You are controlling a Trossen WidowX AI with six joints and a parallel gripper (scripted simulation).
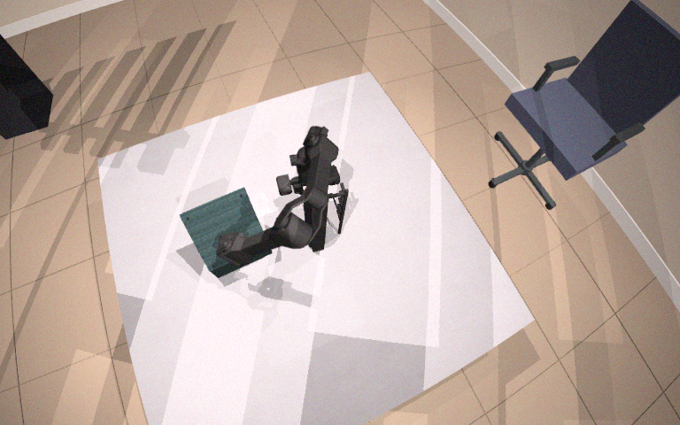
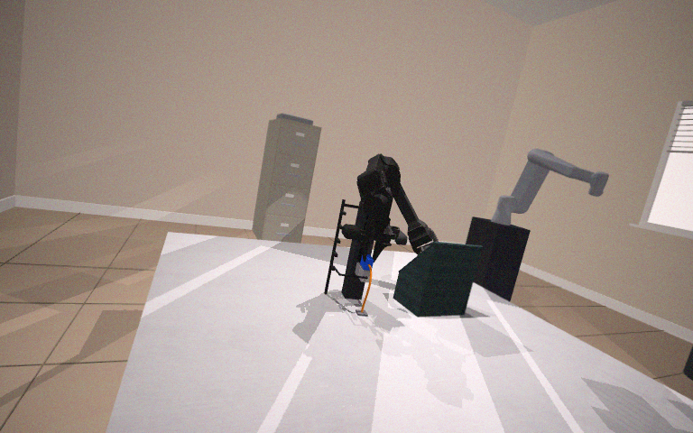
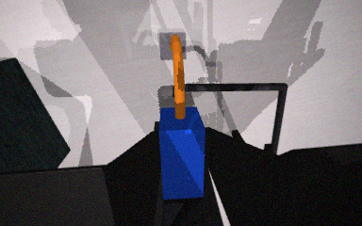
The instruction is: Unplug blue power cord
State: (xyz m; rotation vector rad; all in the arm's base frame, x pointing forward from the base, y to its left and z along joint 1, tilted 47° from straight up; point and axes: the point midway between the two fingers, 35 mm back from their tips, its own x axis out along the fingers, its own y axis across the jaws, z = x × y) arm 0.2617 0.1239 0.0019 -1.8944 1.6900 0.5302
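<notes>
Now: gripper tip 3 cm to the left of the plug.
</notes>
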